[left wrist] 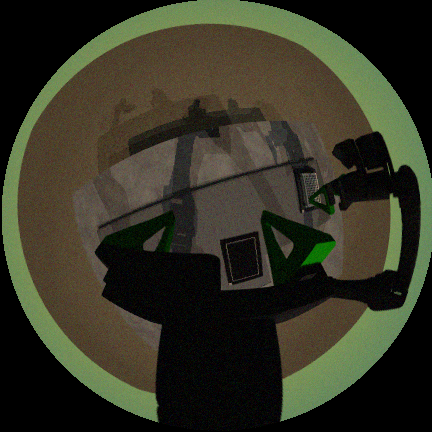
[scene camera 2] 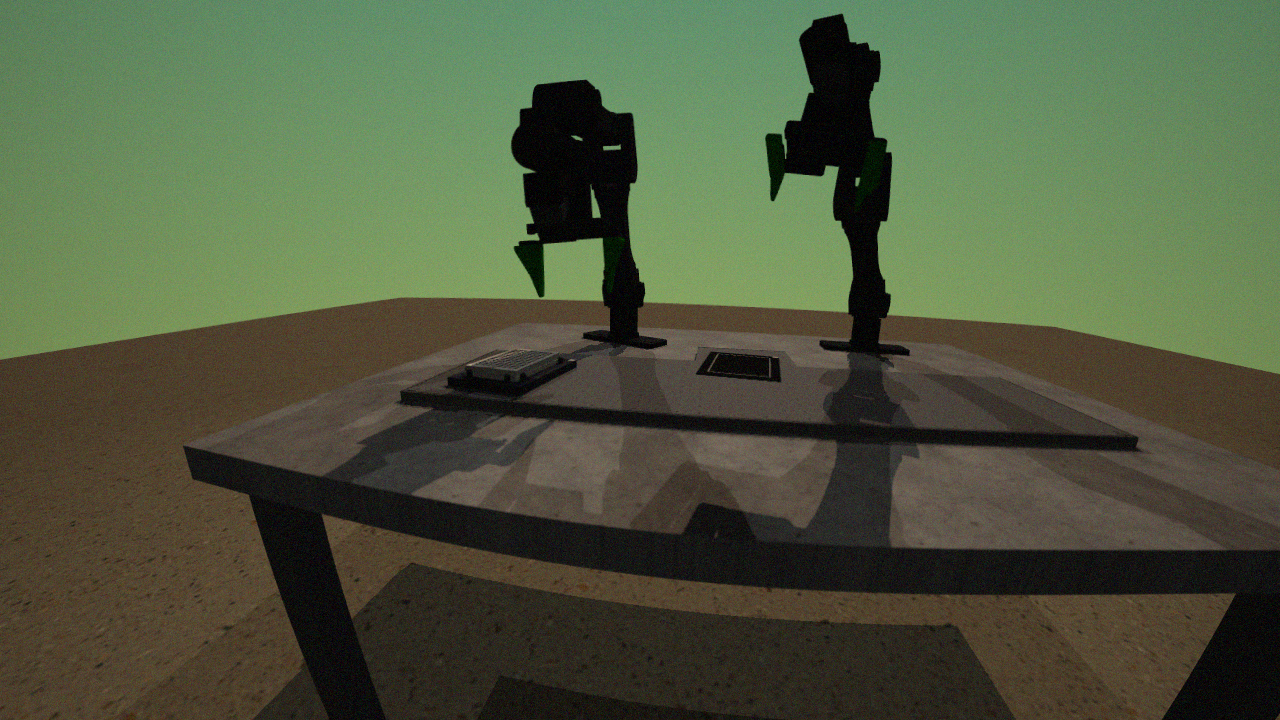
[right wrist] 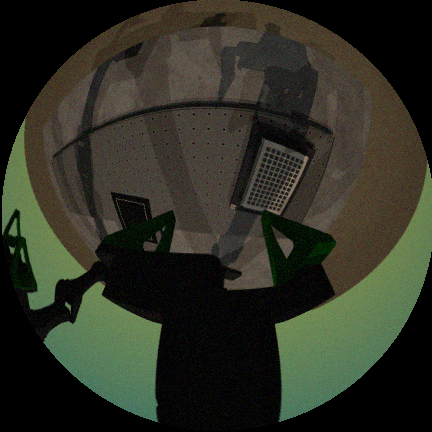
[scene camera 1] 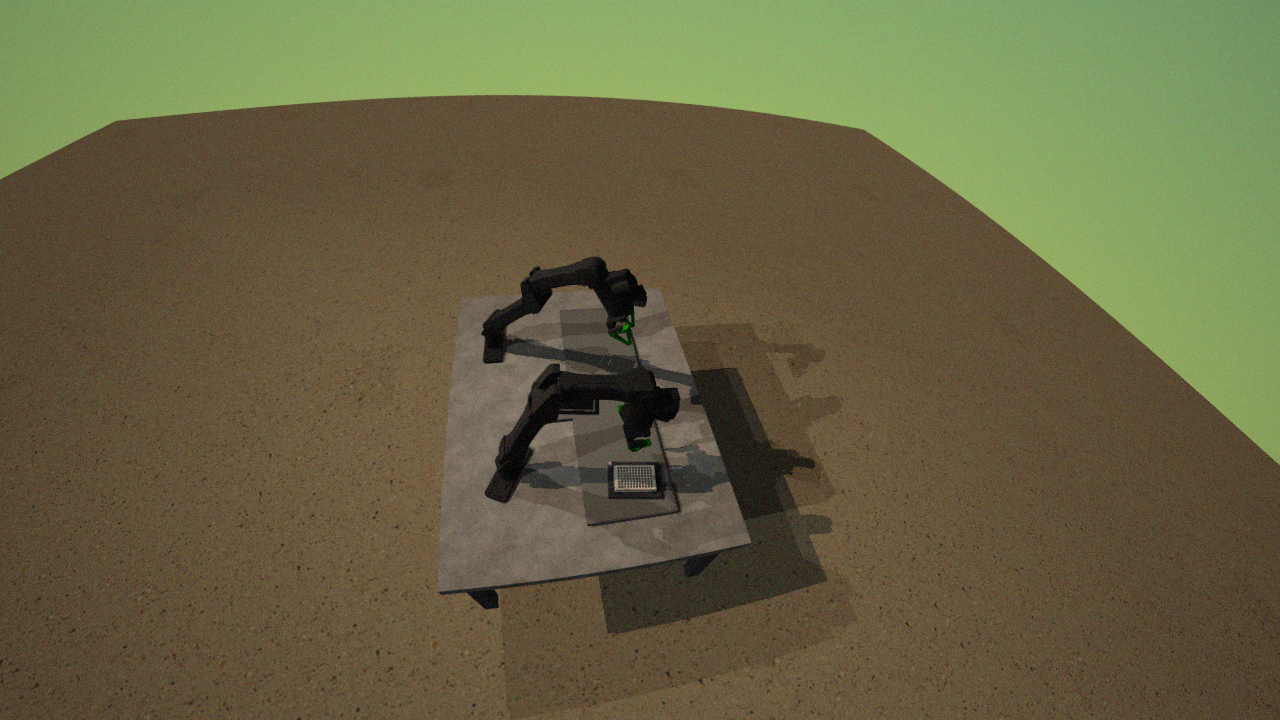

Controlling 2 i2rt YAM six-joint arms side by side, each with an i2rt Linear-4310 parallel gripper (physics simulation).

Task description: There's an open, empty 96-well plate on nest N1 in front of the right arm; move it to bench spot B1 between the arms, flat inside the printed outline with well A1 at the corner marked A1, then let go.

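Pixels of known places: left gripper, fingertip midpoint: [left wrist: 217, 214] [scene camera 2: 812, 202] [scene camera 1: 631, 335]; right gripper, fingertip midpoint: [left wrist: 317, 194] [scene camera 2: 575, 295] [right wrist: 217, 214] [scene camera 1: 630, 436]; left arm's base, link origin: [scene camera 2: 863, 349] [scene camera 1: 494, 343]; right arm's base, link origin: [scene camera 2: 623, 340] [scene camera 1: 508, 471].
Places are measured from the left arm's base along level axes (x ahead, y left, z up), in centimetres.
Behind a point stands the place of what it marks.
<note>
The 96-well plate [scene camera 1: 634, 477] @(y -62.8, x 45.6, z 3.6 cm) [scene camera 2: 514, 362] @(y -62.0, x 47.8, z 3.8 cm) [left wrist: 310, 185] @(y -62.8, x 47.1, z 3.5 cm) [right wrist: 275, 176] @(y -62.7, x 46.8, z 3.8 cm), pale with a grid of wells, sits in the dark nest N1 [scene camera 2: 487, 385] @(y -62.8, x 53.9, z 2.1 cm) [right wrist: 245, 167] @(y -57.6, x 47.1, z 2.5 cm). Bench spot B1 [scene camera 2: 742, 365] @(y -29.9, x 30.7, z 1.5 cm) [left wrist: 243, 257] @(y -30.3, x 30.6, z 1.5 cm) [right wrist: 132, 212] @(y -30.7, x 32.9, z 1.5 cm) is a dark rectangle with a thin light outline and no plate on it; the right arm partly hides it in scene camera 1. My right gripper [scene camera 2: 574, 293] @(y -53.9, x 44.7, z 13.2 cm) [right wrist: 217, 214] @(y -53.9, x 44.7, z 13.2 cm) is open and empty, above the board and a little to the B1 side of the plate. My left gripper [scene camera 2: 816, 204] @(y -23.8, x 48.4, z 25.5 cm) [left wrist: 217, 214] @(y -23.8, x 48.4, z 25.5 cm) is open and empty, high above the board. The A1 mark is too small to read.
A low perforated board [scene camera 2: 966, 420] @(y -3.0, x 51.2, z 1.3 cm) [right wrist: 200, 145] @(y -49.6, x 49.8, z 1.3 cm) carries the nest and B1 on the grey table [scene camera 1: 519, 555] @(y -82.1, x 10.2, z 0.0 cm) [scene camera 2: 626, 483] @(y -40.6, x 69.9, z 0.0 cm). The right arm [scene camera 1: 599, 386] @(y -57.3, x 33.7, z 42.9 cm) reaches over the table beside B1 in scene camera 1. Arm shadows cross the board and table.
</note>
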